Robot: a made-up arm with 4 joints.
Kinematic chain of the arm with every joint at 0, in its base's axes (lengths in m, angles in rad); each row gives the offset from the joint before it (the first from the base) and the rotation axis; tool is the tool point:
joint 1: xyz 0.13 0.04 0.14 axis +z
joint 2: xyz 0 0.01 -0.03 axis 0.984 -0.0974 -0.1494
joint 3: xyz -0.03 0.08 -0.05 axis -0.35 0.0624 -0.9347
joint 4: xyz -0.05 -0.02 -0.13 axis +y
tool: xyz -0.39 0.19 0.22
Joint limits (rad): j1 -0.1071..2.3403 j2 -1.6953..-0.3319 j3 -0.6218..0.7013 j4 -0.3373..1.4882
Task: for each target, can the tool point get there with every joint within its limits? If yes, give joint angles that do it. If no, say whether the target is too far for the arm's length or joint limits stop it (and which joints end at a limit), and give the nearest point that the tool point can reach.
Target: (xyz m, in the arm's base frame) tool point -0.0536 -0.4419 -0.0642
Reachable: yes | joints 1.9493 -0.6479 0.4303 0.1064
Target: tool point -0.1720 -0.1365 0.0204
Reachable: yes | joints 1.6731 -1.3821 -0.4797 1.1709
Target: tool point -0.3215 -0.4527 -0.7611
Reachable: no: too far | nearest point -0.1521 -0.2678 -0.3423 | short by 0.488 m
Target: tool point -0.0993 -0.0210 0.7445
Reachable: no: joint limits stop it (at a limit: joint 2, joint 3) | nearest point -0.1290 -0.0289 0.3526 | short by 0.393 m
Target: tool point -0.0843 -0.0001 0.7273
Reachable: no: joint limits stop it (at a limit: joint 2, joint 3) | nearest point -0.1329 -0.0092 0.3525 | short by 0.378 m
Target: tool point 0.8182 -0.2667 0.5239
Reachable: no: too far | nearest point 0.5646 -0.2331 0.2959 | short by 0.343 m
